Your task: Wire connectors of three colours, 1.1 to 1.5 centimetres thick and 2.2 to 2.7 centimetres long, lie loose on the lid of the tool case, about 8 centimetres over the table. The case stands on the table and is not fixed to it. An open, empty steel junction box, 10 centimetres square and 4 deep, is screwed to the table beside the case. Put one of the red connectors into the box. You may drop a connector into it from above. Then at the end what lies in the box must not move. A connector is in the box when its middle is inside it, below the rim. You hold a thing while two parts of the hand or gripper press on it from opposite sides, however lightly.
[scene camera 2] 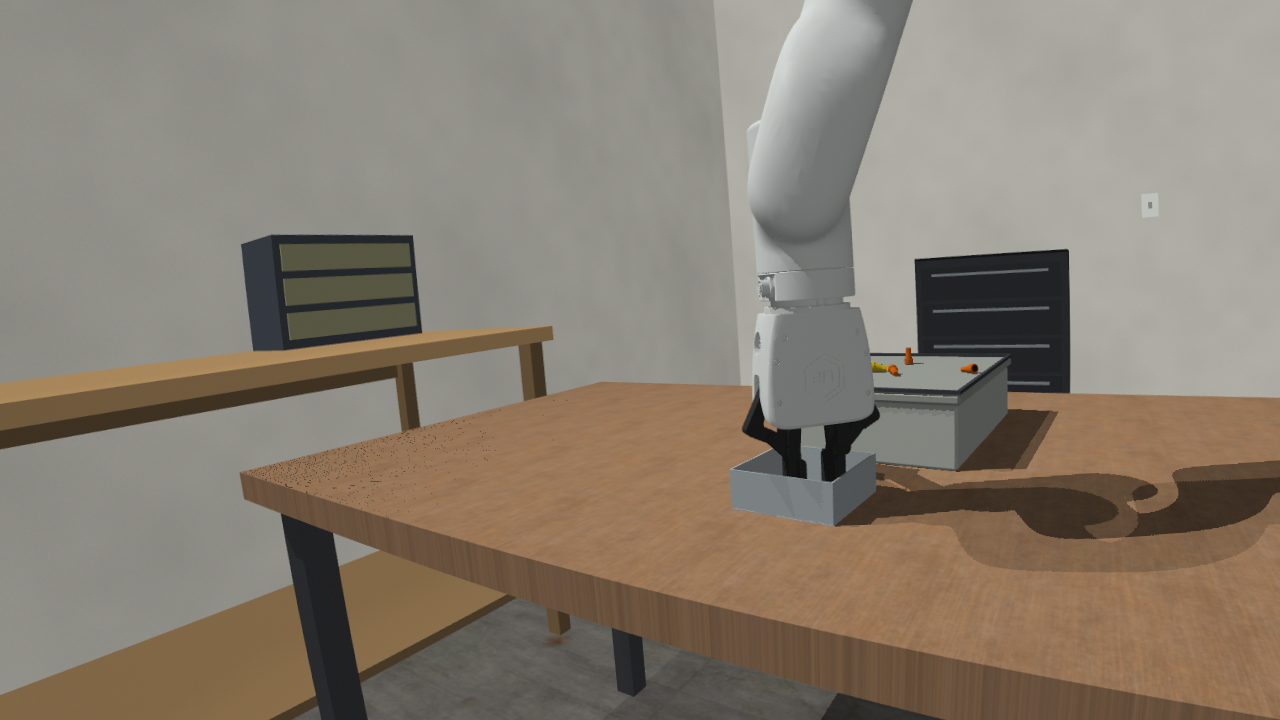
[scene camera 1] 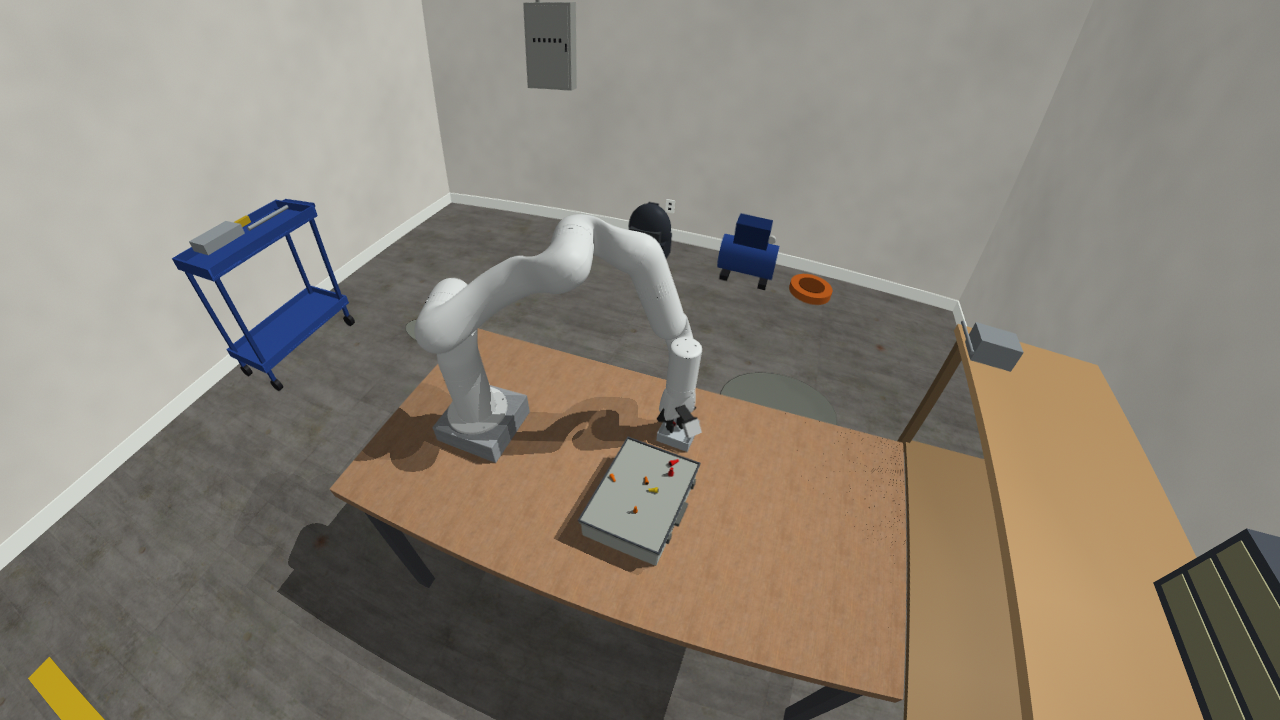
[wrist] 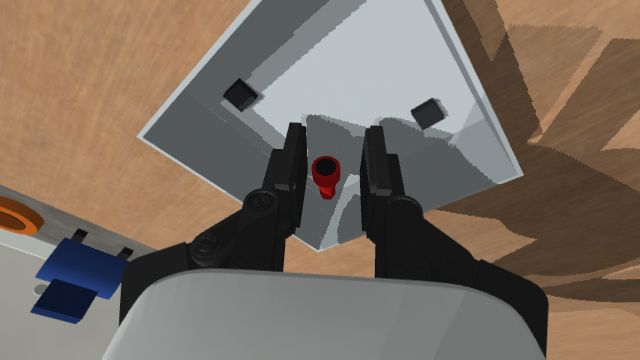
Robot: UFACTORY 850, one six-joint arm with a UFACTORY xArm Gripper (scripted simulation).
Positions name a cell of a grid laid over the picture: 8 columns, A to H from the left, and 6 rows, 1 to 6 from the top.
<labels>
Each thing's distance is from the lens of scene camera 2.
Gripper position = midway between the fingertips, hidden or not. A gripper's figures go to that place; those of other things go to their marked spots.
gripper (scene camera 2: F5): 0.62 m
tool case (scene camera 2: F4): 0.72 m
</labels>
